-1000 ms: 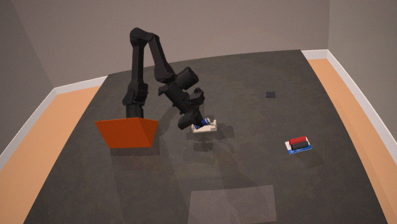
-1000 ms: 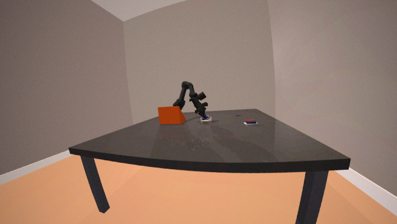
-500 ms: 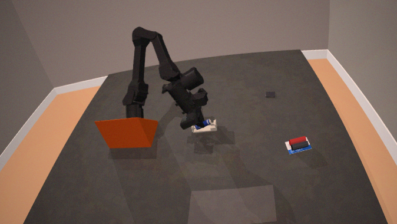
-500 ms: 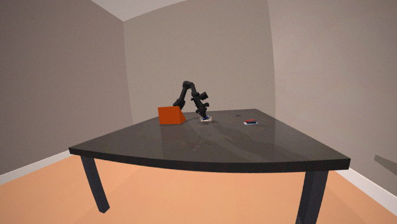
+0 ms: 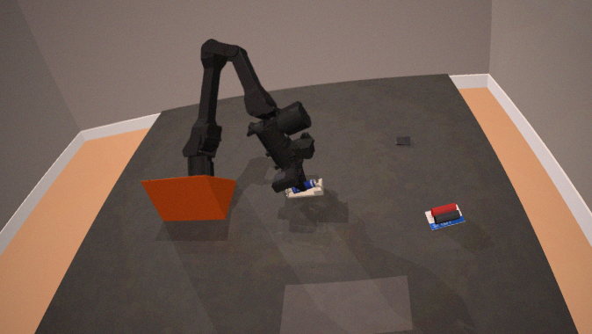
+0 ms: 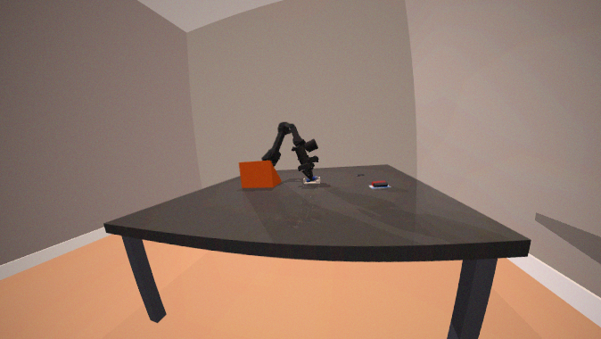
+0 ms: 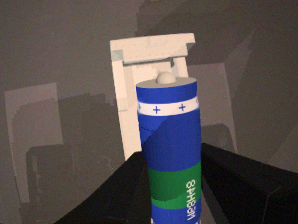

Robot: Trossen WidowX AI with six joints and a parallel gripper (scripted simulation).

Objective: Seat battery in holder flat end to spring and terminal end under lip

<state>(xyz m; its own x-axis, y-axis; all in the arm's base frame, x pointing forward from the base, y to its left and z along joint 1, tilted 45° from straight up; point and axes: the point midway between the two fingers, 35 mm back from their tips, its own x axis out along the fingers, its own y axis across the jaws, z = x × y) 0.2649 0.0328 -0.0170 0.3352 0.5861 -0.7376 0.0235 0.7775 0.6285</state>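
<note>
Right now my gripper tip is 1 cm below the battery.
</note>
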